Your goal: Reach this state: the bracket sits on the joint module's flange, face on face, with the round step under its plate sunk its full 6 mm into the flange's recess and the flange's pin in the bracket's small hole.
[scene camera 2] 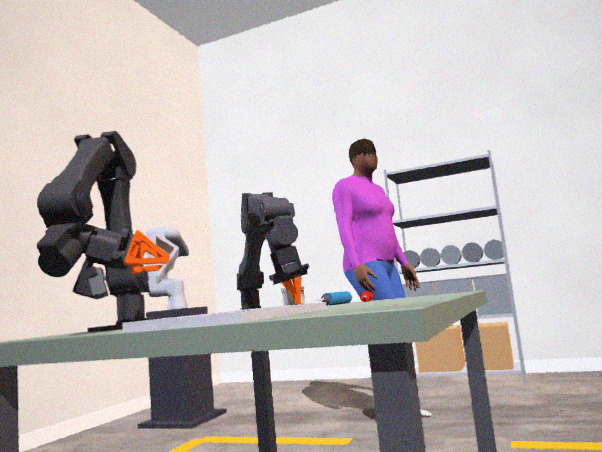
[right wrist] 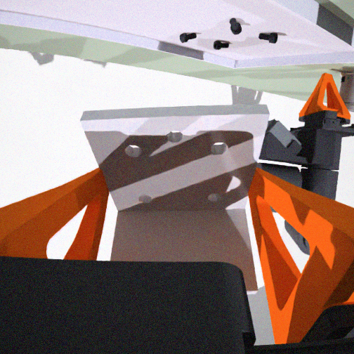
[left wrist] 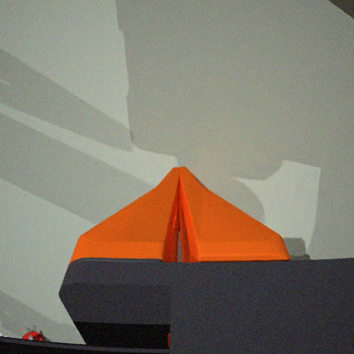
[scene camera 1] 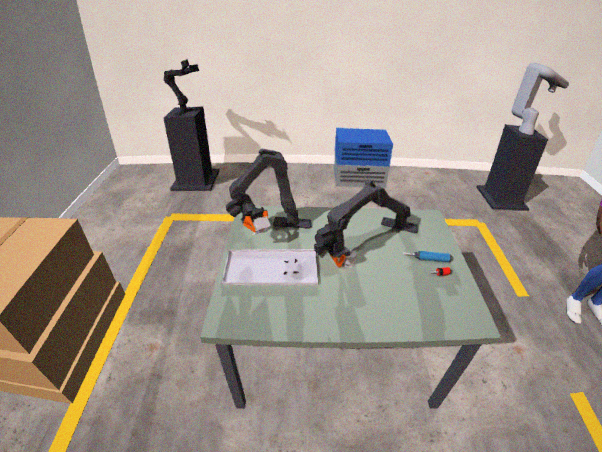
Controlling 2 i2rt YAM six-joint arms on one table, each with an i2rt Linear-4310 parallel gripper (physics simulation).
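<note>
My right gripper is shut on the grey bracket and holds it in the air over the back left of the table, its plate with several holes tilted; it also shows in scene camera 2. My left gripper is shut and empty, its tips pointing down near the table's middle. The white joint module stands on the table just behind those fingers, mostly hidden by them. A strip of it shows at the right edge of the right wrist view. It does not show in the left wrist view.
A white tray with several black screws lies left of my left gripper. A blue-handled screwdriver and a small red part lie to the right. A person stands beyond the table's far side.
</note>
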